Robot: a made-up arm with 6 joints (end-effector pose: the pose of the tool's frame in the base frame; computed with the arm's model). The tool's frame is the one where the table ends.
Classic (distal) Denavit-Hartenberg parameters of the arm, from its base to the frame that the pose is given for. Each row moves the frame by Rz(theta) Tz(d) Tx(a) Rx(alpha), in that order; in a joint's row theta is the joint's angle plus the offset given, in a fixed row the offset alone. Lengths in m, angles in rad.
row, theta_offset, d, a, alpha
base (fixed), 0, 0, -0.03, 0
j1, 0, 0.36, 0, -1.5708
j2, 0.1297, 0, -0.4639, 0
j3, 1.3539, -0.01, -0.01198, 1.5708
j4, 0, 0.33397, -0.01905, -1.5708
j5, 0, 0.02, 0.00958, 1.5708
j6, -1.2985, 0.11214, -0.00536, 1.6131
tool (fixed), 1.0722, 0.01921, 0, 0
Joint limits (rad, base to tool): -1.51..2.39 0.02..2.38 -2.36..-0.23 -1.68..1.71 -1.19..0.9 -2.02..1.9
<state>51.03 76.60 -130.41 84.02 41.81 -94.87</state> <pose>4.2 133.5 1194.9 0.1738 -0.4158 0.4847 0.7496</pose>
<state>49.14 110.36 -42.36 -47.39 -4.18 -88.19</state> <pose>217.9 333.1 371.0 -0.7092 -0.2871 0.5338 0.3600</pose>
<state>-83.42 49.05 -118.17 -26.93 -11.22 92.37</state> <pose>-45.8 171.3 1185.7 0.1889 -0.6591 -0.2204 0.6938</pose>
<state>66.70 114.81 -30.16 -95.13 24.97 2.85</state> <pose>124.8 283.0 319.3 -0.8093 -0.0409 0.4182 0.4104</pose>
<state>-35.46 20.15 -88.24 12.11 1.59 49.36</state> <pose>-289.7 173.5 1010.2 0.4827 -0.4990 -0.0307 0.7191</pose>
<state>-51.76 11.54 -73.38 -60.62 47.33 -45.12</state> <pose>-209.9 155.0 871.7 -0.4912 0.0504 -0.8187 0.2931</pose>
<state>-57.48 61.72 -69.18 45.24 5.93 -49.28</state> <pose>115.6 -215.4 933.1 0.0720 -0.1105 -0.6454 0.7524</pose>
